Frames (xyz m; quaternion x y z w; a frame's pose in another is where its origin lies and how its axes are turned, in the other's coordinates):
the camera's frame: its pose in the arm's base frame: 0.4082 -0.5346 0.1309 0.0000 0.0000 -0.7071 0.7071
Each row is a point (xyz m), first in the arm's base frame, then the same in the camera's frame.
Working: the arm's base frame: its pose in the camera's frame: -0.5346 -0.4082 -0.1309 0.0000 0.0000 0.7071 0.7071

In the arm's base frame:
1: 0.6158 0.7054 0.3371
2: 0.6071 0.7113 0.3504
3: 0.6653 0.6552 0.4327
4: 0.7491 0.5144 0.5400
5: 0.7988 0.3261 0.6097
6: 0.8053 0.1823 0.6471
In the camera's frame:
1: -1.2400 0.2076 0.2062
2: -1.2459 0.1989 0.2195
3: -1.1898 0.2571 0.3018
4: -1.0490 0.3409 0.4091
5: -0.8607 0.3906 0.4788
6: -0.7169 0.3971 0.5162

